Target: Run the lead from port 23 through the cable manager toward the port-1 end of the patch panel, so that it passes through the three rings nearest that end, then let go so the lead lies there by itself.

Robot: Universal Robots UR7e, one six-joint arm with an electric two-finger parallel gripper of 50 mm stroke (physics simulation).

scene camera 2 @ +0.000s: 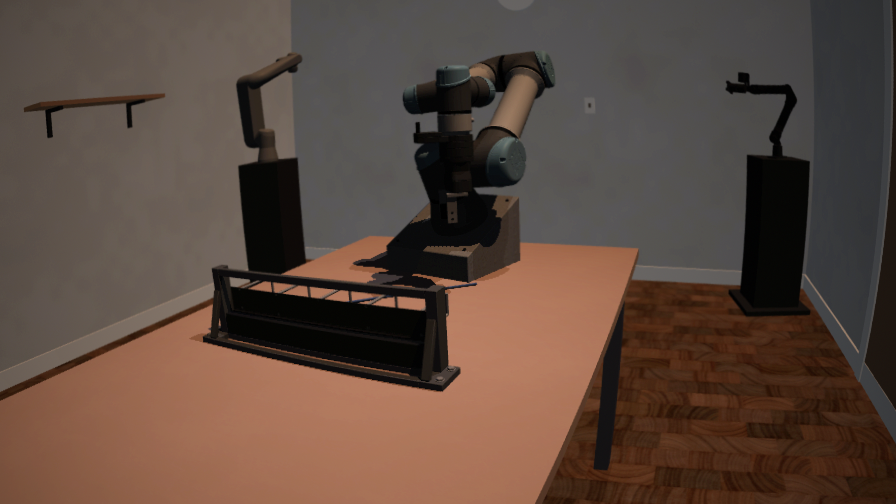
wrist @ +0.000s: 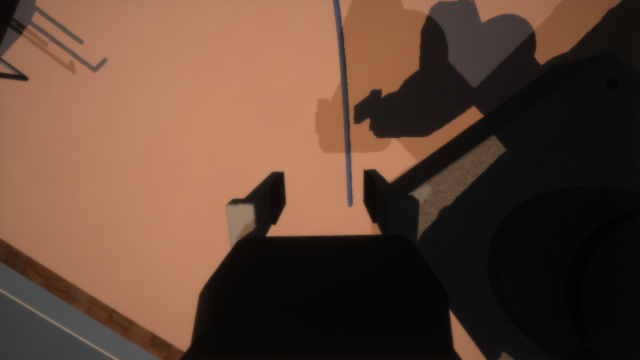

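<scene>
The blue lead (scene camera 2: 463, 285) (wrist: 345, 112) runs from behind the patch panel (scene camera 2: 325, 308) over the table on the robot's side. In the wrist view its free end appears between the fingertips, nearer the right finger. My gripper (scene camera 2: 452, 216) (wrist: 324, 187) is open and empty, pointing down above the table in front of the robot base, with the lead's end below it. Thin wire rings (scene camera 2: 395, 302) (wrist: 25, 78) of the cable manager stick out from the panel's robot side. The lead's plug at port 23 is hidden, and I cannot tell which rings the lead passes.
The panel stands in a dark frame (scene camera 2: 325, 282) on the table (scene camera 2: 313, 432). The robot's wedge-shaped base (scene camera 2: 494, 244) (wrist: 460, 175) is close to the gripper, at the right in the wrist view. Dark shadows fall beside the lead. Two pedestals with arms stand behind the table.
</scene>
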